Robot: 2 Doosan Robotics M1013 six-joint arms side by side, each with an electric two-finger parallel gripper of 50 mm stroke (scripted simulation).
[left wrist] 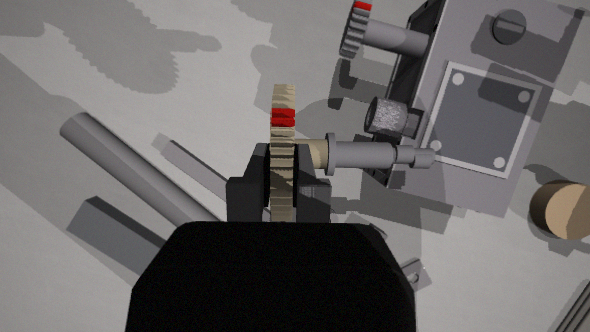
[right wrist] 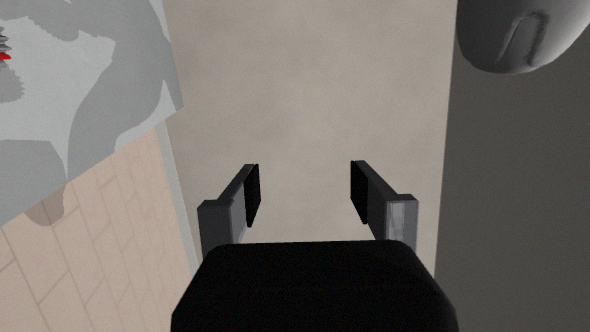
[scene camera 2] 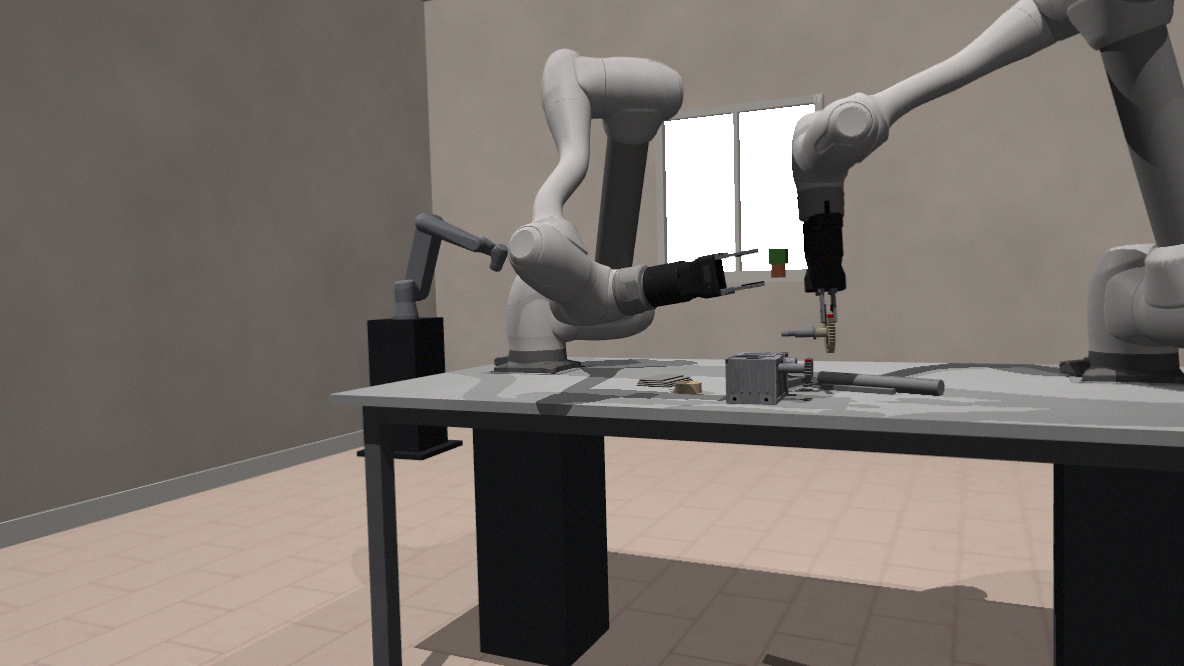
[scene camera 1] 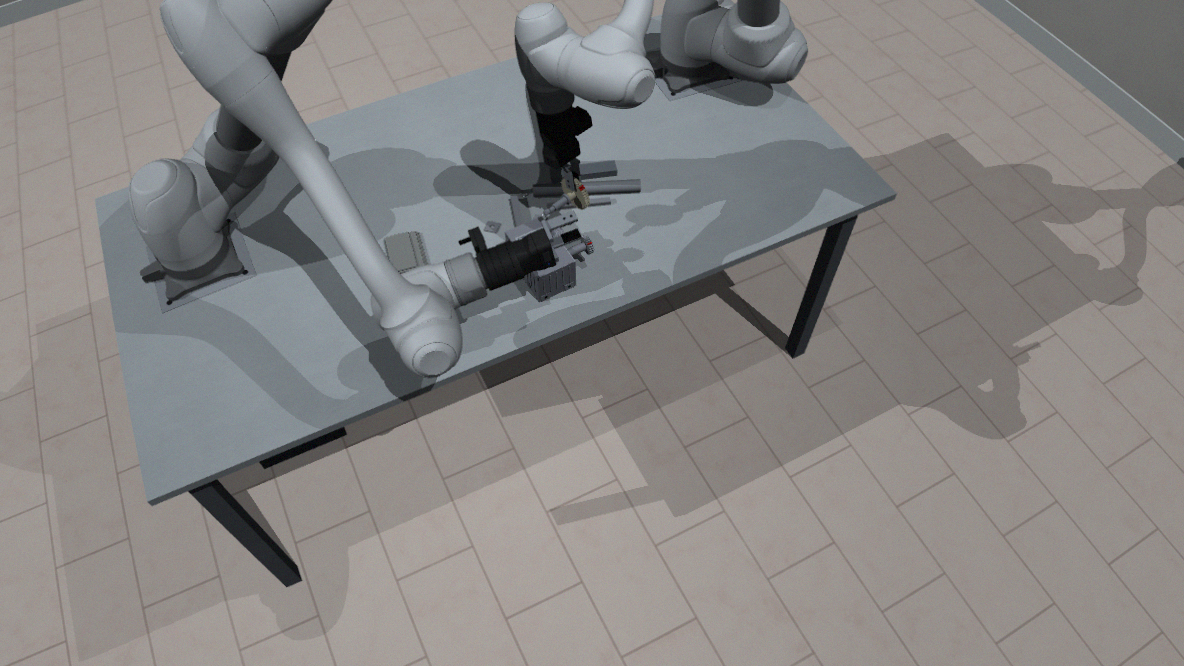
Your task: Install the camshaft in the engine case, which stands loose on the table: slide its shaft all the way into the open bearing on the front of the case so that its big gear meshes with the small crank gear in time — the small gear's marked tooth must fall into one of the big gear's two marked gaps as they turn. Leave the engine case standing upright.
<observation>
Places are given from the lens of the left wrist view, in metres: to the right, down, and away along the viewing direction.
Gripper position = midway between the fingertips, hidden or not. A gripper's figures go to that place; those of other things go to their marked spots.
left gripper (left wrist: pixel 282 162): -0.01, 0.00, 0.17
engine case (left wrist: pixel 476 91): 0.13, -0.05, 0.22
camshaft (left wrist: pixel 328 154): 0.02, -0.01, 0.17
The marked spots on the camshaft and the engine case are 0.12 m apart.
</observation>
